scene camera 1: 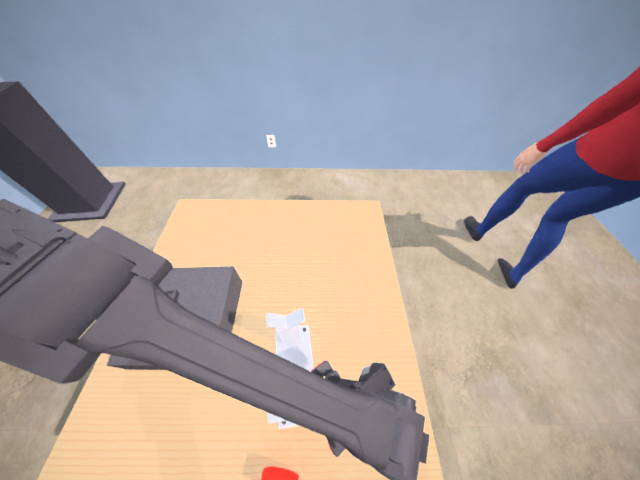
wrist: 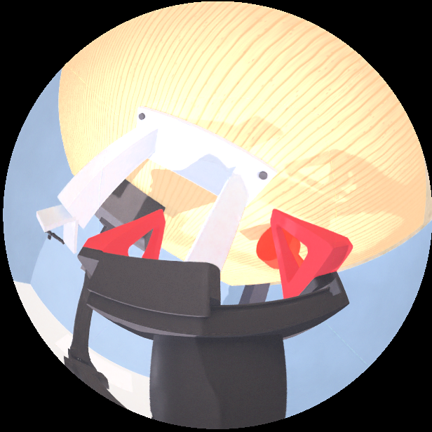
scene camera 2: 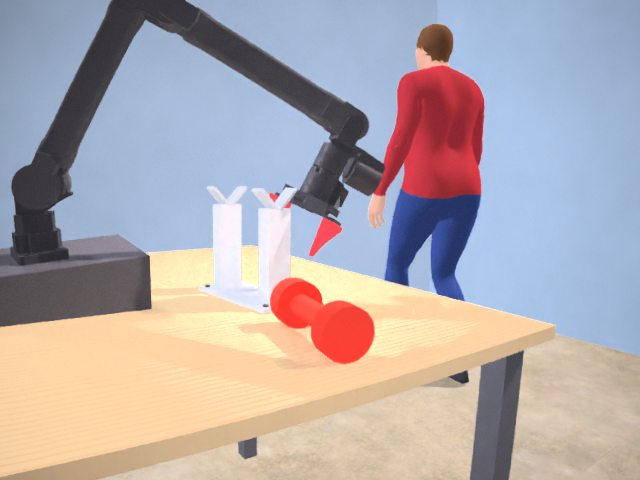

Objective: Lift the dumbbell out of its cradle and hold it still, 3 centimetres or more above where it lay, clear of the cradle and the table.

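Places are measured from the arm's base along level axes (x ahead, y left, z up), in metres.
Pixels of known places: arm's base, origin of its link: (scene camera 2: 39, 256).
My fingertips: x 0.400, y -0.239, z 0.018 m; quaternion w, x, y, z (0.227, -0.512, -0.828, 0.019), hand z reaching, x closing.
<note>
Ahead of a thing's pixels: the offset from my fingertips to its top centre. Level surfaces: height alone.
The red dumbbell @(dx -0.111, dy -0.213, dz -0.033 m) (scene camera 1: 279, 473) (scene camera 2: 321, 320) (wrist: 266, 248) lies on its side on the table, in front of the cradle and apart from it; in scene camera 1 the bottom edge cuts it off. The white cradle @(dx -0.045, dy +0.069, dz +0.108 m) (scene camera 1: 294, 351) (scene camera 2: 274, 242) (wrist: 175, 140) stands upright on its base plate, with nothing in its two V-shaped tops. My gripper (scene camera 2: 297, 229) (wrist: 217, 215) is open and empty, tilted, beside the cradle's posts and above the table. In scene camera 1 the arm covers most of it. In the wrist view one red finger partly hides the dumbbell.
The dark base block (scene camera 1: 201, 289) (scene camera 2: 103, 279) stands on the wooden table @(dz -0.109 m) (scene camera 1: 310, 232) (scene camera 2: 129, 382) beside the cradle. My forearm (scene camera 1: 232, 372) (scene camera 2: 263, 67) passes above the cradle. A person in red and blue (scene camera 1: 610, 149) (scene camera 2: 442, 139) stands beyond the table's edge.
</note>
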